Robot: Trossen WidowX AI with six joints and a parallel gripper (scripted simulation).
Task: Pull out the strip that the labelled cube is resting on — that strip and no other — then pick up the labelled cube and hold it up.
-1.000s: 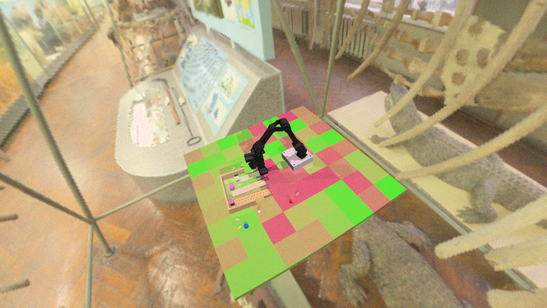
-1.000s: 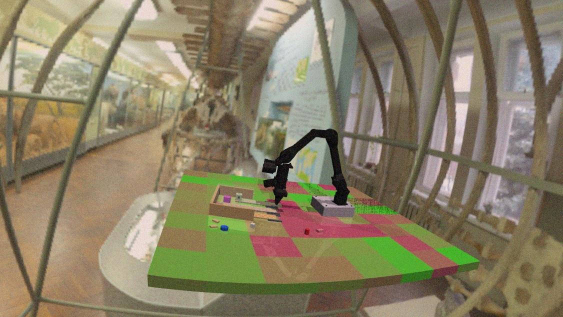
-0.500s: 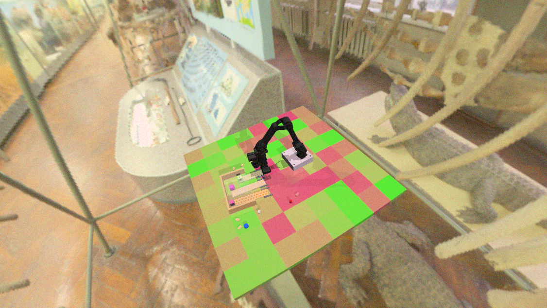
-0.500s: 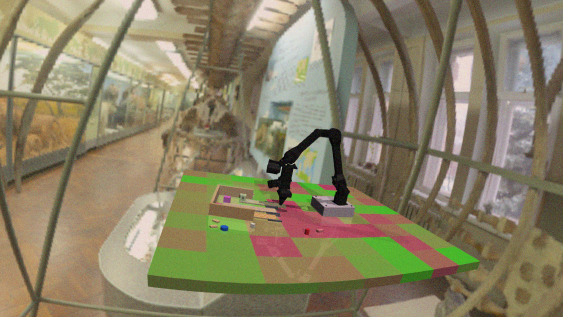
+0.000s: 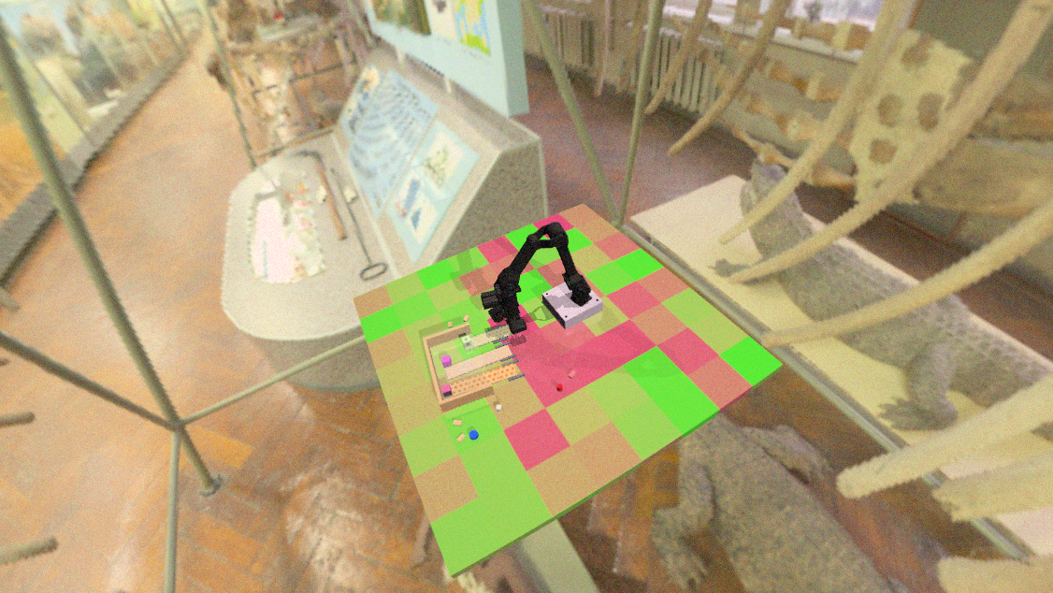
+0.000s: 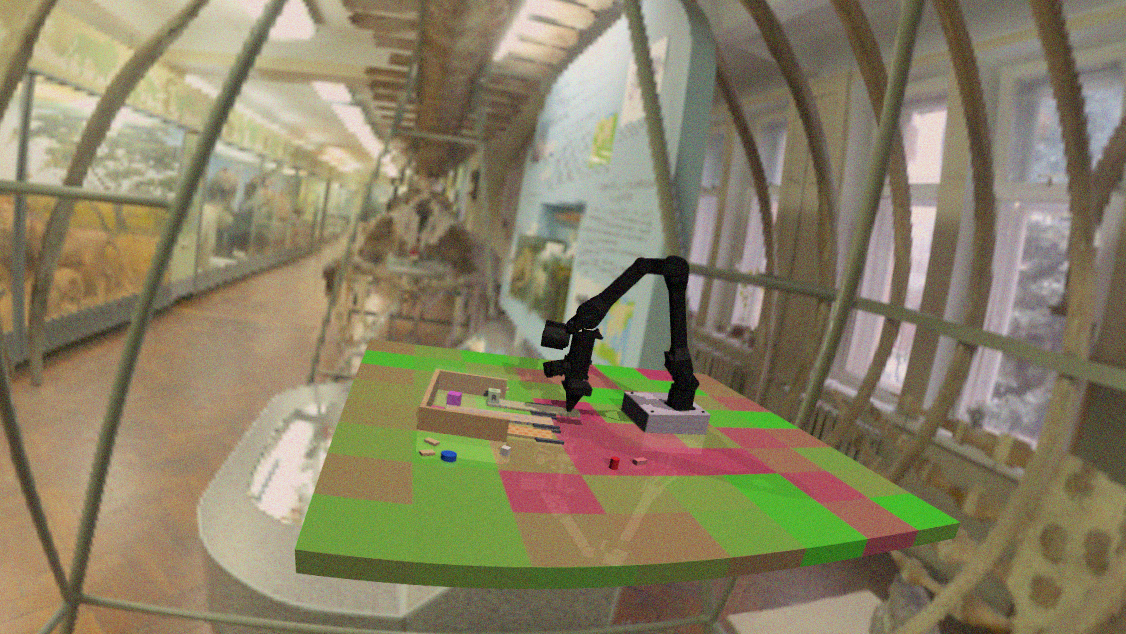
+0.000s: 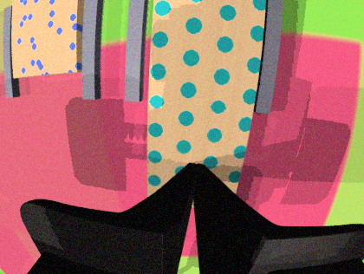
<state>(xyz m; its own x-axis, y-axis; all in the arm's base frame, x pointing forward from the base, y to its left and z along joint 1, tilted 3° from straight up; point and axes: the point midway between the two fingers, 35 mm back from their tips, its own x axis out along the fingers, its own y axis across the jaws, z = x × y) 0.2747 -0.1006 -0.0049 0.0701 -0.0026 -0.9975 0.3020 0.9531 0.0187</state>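
Now: the labelled cube 190 mm ahead of my gripper tip, 60 mm to the right of it and 20 mm above it. From my gripper tip the other things lie so: blue disc 380 mm ahead, 290 mm to the left; then red cylinder 50 mm ahead, 340 mm to the left, 10 mm above; then blue-speckled strip 200 mm ahead, 40 mm to the left.
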